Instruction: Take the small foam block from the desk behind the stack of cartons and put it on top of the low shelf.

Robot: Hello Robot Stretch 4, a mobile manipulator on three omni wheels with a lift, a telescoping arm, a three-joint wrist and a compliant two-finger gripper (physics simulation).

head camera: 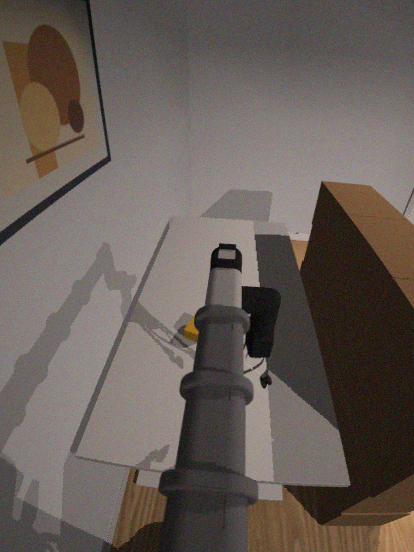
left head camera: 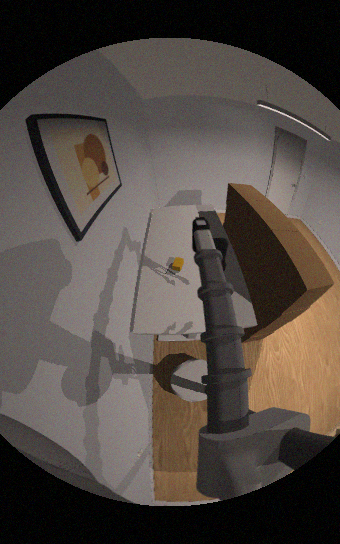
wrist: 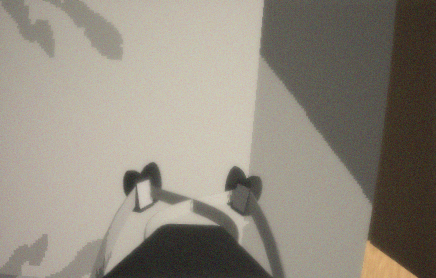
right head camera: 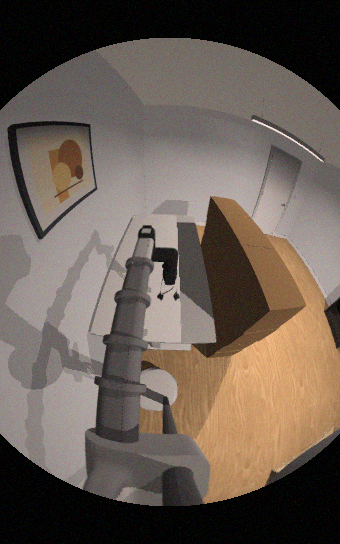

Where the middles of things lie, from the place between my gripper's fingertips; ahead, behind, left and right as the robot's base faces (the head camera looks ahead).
Scene:
Now: hand 190 mm short of the framed picture (head camera: 61, 139), 490 mm to the right of it and 680 mm below it.

